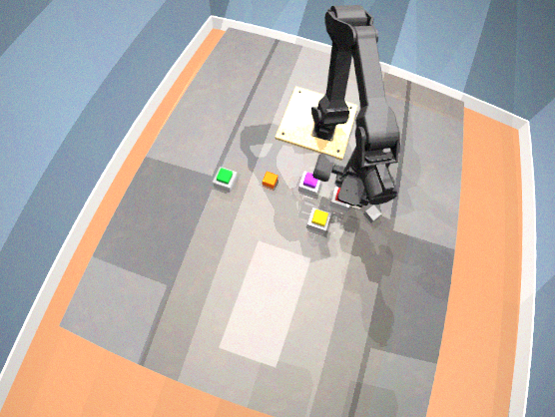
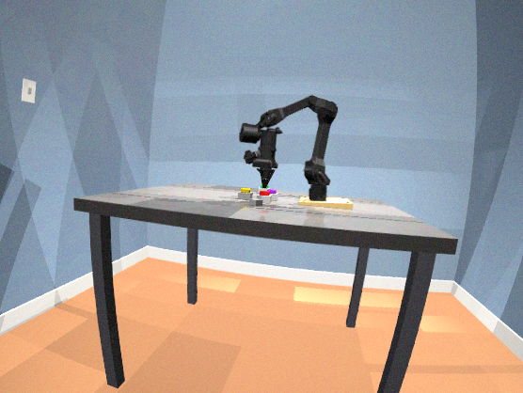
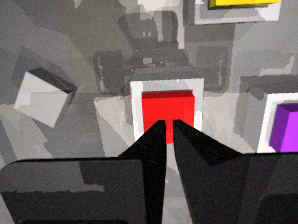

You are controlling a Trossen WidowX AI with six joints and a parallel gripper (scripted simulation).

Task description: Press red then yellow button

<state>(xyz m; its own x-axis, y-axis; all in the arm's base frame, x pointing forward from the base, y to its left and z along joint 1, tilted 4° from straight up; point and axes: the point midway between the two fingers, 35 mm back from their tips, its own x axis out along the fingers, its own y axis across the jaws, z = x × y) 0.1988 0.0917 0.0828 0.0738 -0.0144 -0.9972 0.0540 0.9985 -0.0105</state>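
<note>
Right now the red button is 2 cm below my gripper tip. From my gripper tip the other things lie so: grey-white block (9 cm to the left, 4 cm below, 1 cm ahead); then purple button (9 cm to the right, 2 cm below, 2 cm behind); then yellow button (8 cm ahead, 5 cm to the right, 2 cm below).
</note>
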